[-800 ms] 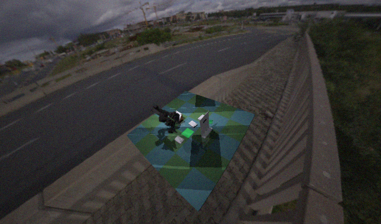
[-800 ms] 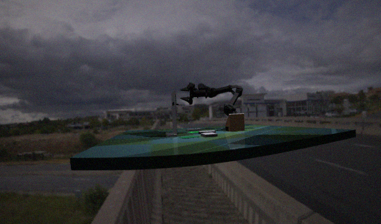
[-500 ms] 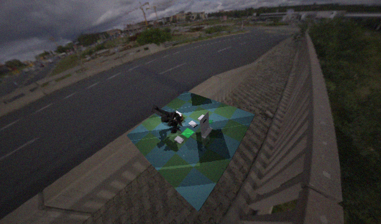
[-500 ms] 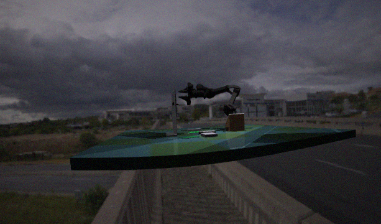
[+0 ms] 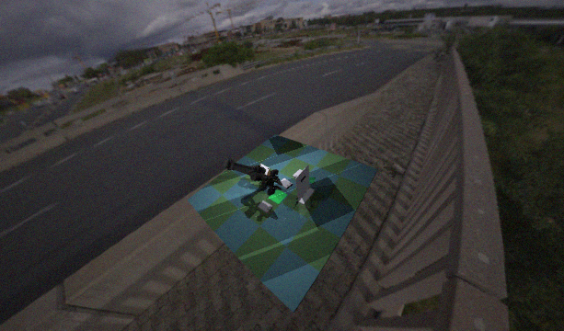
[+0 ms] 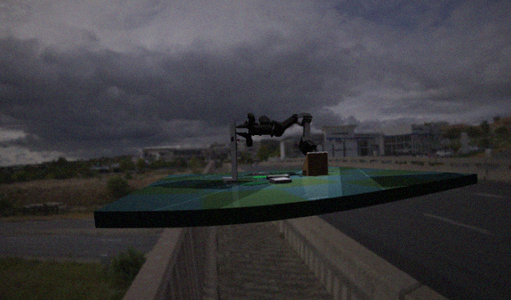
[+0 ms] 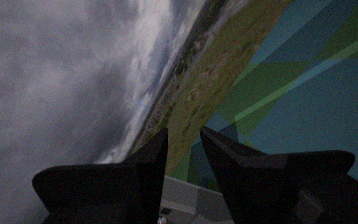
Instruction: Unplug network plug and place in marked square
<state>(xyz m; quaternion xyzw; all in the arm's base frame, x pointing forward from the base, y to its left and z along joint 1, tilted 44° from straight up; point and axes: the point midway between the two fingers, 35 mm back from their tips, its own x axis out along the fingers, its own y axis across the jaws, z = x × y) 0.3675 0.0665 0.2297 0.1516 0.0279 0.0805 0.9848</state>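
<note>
Right now the network plug is 190 mm to the left of my gripper tip and 60 mm below it. Also, from my gripper tip: grey upright panel (20 mm ahead, 190 mm to the left, 140 mm below); green marked square (150 mm behind, 40 mm to the left, 260 mm below).
</note>
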